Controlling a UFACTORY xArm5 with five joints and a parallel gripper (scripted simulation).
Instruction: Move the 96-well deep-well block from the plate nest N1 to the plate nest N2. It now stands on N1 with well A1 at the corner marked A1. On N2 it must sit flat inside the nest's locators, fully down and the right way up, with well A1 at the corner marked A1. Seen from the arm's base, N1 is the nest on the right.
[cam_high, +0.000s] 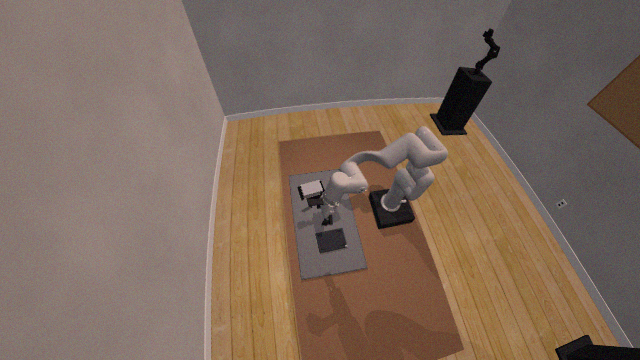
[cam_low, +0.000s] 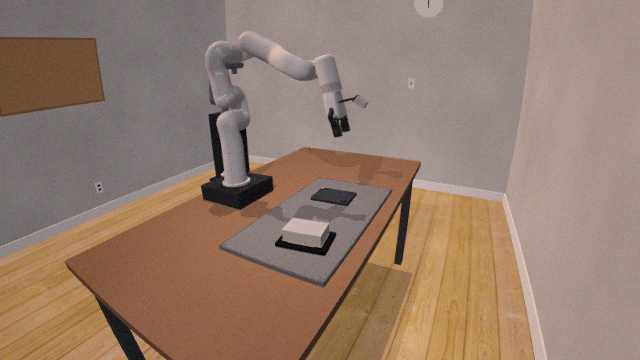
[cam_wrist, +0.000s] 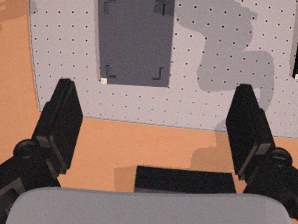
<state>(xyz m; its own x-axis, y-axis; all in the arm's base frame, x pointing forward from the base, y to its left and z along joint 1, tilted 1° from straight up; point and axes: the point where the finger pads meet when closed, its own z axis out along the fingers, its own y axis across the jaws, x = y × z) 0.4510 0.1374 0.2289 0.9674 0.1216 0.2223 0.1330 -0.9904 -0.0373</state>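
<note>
Now: the white deep-well block 310 mm to the right of my hand, 260 mm below it and 30 mm ahead of it.
</note>
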